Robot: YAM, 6 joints.
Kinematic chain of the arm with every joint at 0, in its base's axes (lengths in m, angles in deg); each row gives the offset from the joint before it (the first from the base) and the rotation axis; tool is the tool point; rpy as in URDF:
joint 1: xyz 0 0 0.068 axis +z
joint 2: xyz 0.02 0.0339 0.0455 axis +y
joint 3: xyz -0.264 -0.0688 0 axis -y
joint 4: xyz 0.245 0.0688 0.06 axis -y
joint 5: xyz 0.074 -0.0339 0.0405 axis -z
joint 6: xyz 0.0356 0 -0.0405 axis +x
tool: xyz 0 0 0 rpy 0 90 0
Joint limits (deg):
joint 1: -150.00..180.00
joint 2: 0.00..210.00
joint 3: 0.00..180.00
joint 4: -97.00..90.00
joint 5: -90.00..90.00
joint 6: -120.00..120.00
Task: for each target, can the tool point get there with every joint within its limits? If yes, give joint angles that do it. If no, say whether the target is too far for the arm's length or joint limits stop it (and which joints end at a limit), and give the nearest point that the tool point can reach.
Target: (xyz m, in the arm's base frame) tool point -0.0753 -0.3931 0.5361
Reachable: yes | joints -96.62 120.76 160.40 -43.78 55.79 -40.22
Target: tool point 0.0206 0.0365 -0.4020
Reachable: no: joint limits stop it (at a limit: joint 2) | nearest point 0.0378 0.0670 -0.3370 | short by 0.074 m
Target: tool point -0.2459 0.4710 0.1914
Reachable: yes | joints 117.85 147.32 142.09 -63.52 4.15 -64.29
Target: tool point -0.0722 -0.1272 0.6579
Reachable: yes | joints 50.47 61.57 129.09 73.08 45.21 77.90
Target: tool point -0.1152 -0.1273 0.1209
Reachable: yes | joints -120.73 87.03 29.62 -46.66 72.52 2.23
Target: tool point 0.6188 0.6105 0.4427
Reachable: no: too far | nearest point 0.4296 0.4239 0.3397 | short by 0.285 m
